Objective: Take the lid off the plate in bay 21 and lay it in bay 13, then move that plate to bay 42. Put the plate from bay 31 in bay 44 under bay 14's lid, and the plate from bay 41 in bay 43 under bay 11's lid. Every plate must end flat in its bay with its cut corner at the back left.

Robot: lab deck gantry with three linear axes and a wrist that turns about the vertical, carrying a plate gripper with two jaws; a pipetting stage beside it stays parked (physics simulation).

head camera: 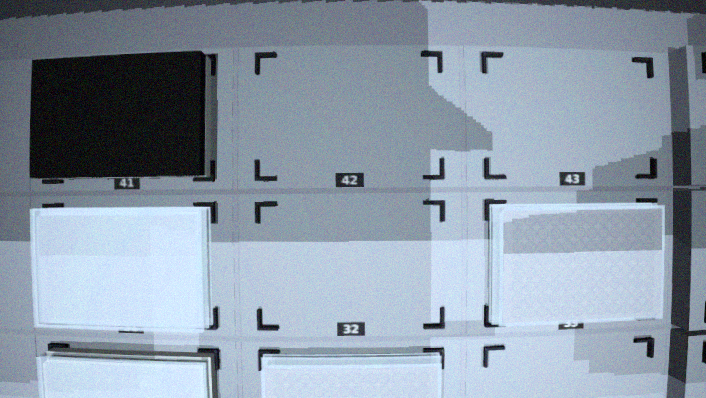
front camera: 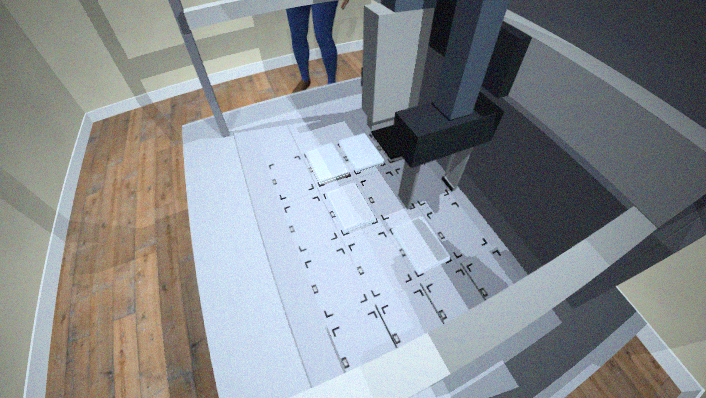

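Pixels of known places: gripper, fingertip midpoint: [front camera: 427,193]; robot's base, link origin: [front camera: 270,166].
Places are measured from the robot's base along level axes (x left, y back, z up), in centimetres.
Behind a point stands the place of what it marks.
My gripper [front camera: 430,192] {x 26.0, y -36.0, z 15.7 cm} is open and empty, its jaws wide apart above the deck near bay 42; it does not show in the head view. A black-topped plate [front camera: 386,141] {x 34.3, y -6.1, z 1.6 cm} [head camera: 117,115] {x 36.3, y -6.8, z 1.7 cm} lies in bay 41, partly hidden by the gripper body in the front view. A white plate [front camera: 361,151] {x 25.6, y -7.0, z 1.7 cm} [head camera: 120,270] {x 25.7, y -7.0, z 1.7 cm} lies in bay 31. A white lidded plate [front camera: 326,161] {x 15.0, y -6.7, z 1.7 cm} [head camera: 127,377] {x 18.1, y -7.1, z 1.7 cm} lies in bay 21. A pale, see-through lid-like piece [front camera: 351,206] {x 15.2, y -23.4, z 1.4 cm} [head camera: 350,380] {x 18.0, y -22.7, z 1.4 cm} lies in bay 22, and another such piece [front camera: 420,245] {x 25.1, y -39.9, z 1.4 cm} [head camera: 582,285] {x 24.3, y -39.0, z 1.4 cm} lies in bay 33. Their cut corners cannot be made out.
Corner brackets and number labels mark bay 42 [head camera: 349,180] {x 31.8, y -22.8, z 0.0 cm}, bay 43 [head camera: 572,178] {x 31.8, y -39.2, z 0.0 cm} and bay 32 [head camera: 351,328] {x 21.1, y -22.8, z 0.0 cm}. The pale upright pipetting stage [front camera: 395,65] stands behind the gripper column. A frame beam [front camera: 550,267] {x 16.4, y -61.0, z 40.0 cm} crosses the front view's lower right. A person's legs [front camera: 312,42] show beyond the deck.
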